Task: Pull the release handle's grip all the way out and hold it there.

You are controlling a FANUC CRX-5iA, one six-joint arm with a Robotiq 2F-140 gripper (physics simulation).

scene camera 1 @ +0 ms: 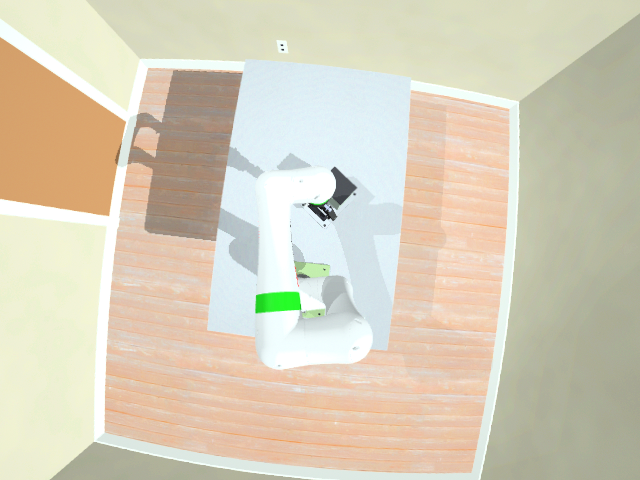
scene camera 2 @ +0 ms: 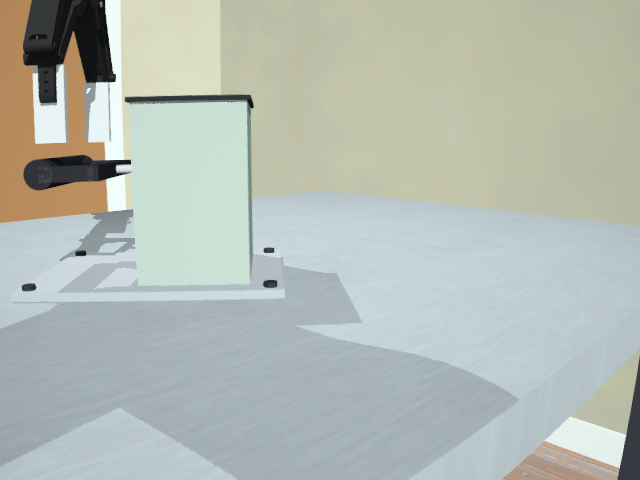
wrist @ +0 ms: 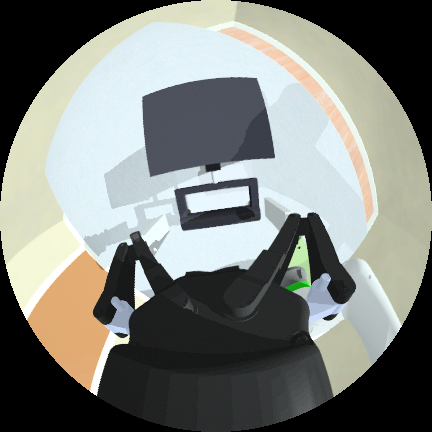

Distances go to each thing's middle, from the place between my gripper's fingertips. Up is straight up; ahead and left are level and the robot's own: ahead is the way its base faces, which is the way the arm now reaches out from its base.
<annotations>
The release handle grip [wrist: 251, 212] lies 30 mm below my hand, 30 mm ahead of it and 10 mm to the right of it. From my hand the other things lie so: base plate [wrist: 228, 197] (130 mm below, 70 mm ahead, 40 mm to the right).
</annotations>
